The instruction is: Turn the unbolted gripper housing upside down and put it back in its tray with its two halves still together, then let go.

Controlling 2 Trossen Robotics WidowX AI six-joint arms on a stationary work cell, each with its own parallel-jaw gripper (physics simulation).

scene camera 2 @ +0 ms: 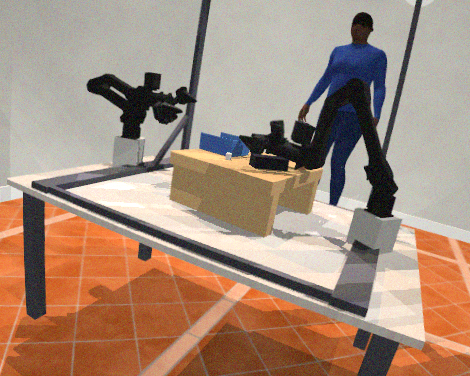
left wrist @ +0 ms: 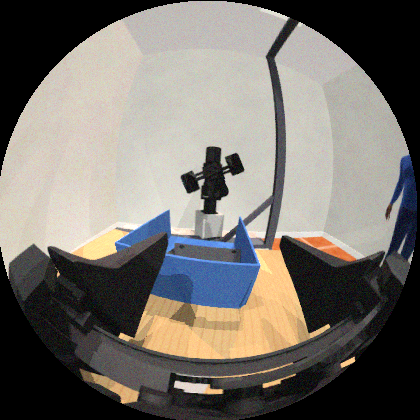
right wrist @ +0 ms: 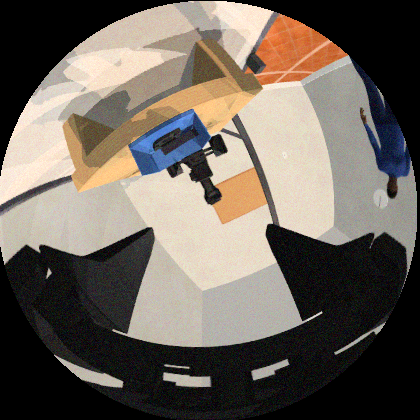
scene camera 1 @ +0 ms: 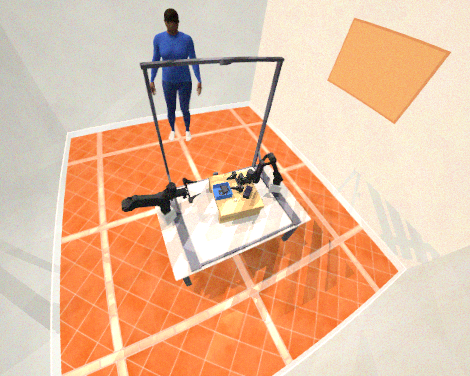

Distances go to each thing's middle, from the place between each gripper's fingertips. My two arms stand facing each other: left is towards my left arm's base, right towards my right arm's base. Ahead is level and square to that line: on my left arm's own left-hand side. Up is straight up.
The blue tray (scene camera 2: pixel 226 143) is 18 cm to the left of my right hand, 10 cm below it and 1 cm ahead of it. From my right hand the other things lie so: wooden block (scene camera 2: pixel 233 191) 30 cm to the left, 21 cm below, 2 cm ahead.
My left gripper is now 60 mm to the left of the blue tray, 40 mm above it and 30 mm short of it. Also, from my left hand: wooden block (150 mm below, 60 mm to the left, 40 mm ahead).
